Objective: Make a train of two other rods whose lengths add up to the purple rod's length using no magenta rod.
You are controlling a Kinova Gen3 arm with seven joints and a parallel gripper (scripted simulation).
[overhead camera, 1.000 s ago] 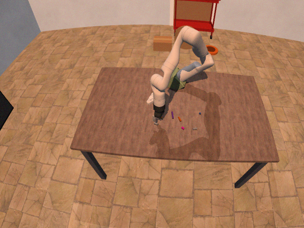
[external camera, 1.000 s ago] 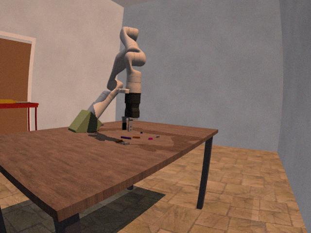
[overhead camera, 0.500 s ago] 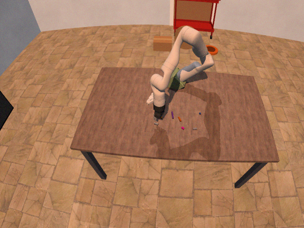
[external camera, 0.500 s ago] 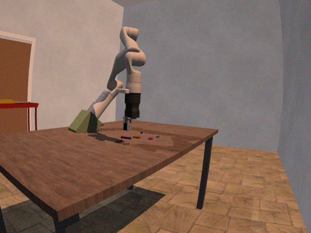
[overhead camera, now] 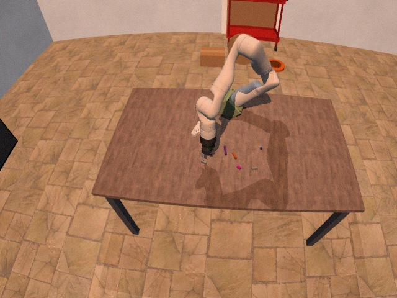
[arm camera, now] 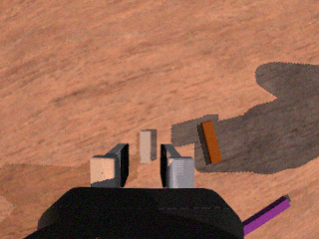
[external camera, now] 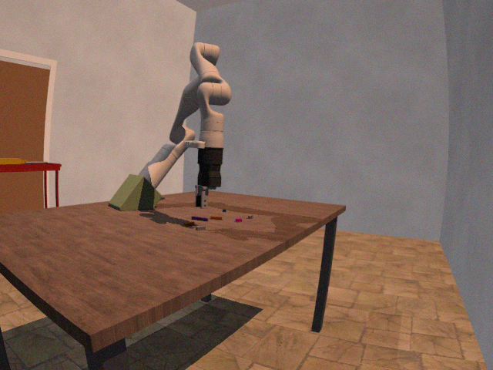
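Right now my hand is 8 cm above the orange rod, 6 cm past it and 2 cm to the right of it. From my hand the other things lie so: magenta rod (19 cm to the left, 8 cm below, 3 cm ahead); then purple rod (11 cm to the left, 9 cm behind, 8 cm below); then blue rod (32 cm to the left, 12 cm behind, 8 cm below).
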